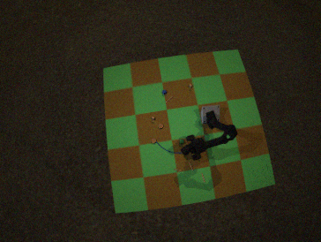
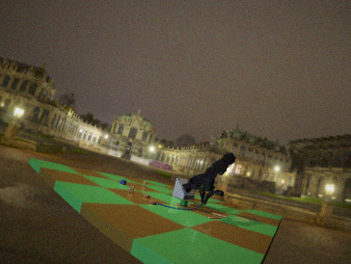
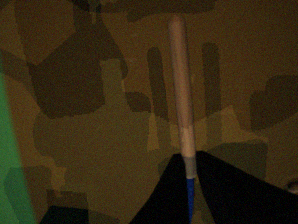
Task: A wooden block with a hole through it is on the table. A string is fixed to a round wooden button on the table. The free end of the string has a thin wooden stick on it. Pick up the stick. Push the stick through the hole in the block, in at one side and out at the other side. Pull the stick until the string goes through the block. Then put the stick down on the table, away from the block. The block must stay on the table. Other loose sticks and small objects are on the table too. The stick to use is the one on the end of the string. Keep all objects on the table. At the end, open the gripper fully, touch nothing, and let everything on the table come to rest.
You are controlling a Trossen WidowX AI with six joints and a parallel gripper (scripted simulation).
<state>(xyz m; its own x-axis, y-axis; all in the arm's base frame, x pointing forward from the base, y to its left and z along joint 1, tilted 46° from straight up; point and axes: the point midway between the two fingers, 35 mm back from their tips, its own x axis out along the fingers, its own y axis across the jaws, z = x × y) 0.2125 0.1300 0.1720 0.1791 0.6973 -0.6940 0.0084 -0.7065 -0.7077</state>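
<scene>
Right now the green block is 6 cm ahead of my gripper tip, 9 cm to the right of it and 1 cm below it. Round my gripper tip: thin wooden stick 2 cm behind; then blue object 7 cm ahead, 54 cm to the right, 1 cm below; then round wooden button 27 cm ahead, 16 cm to the right, 2 cm below.
</scene>
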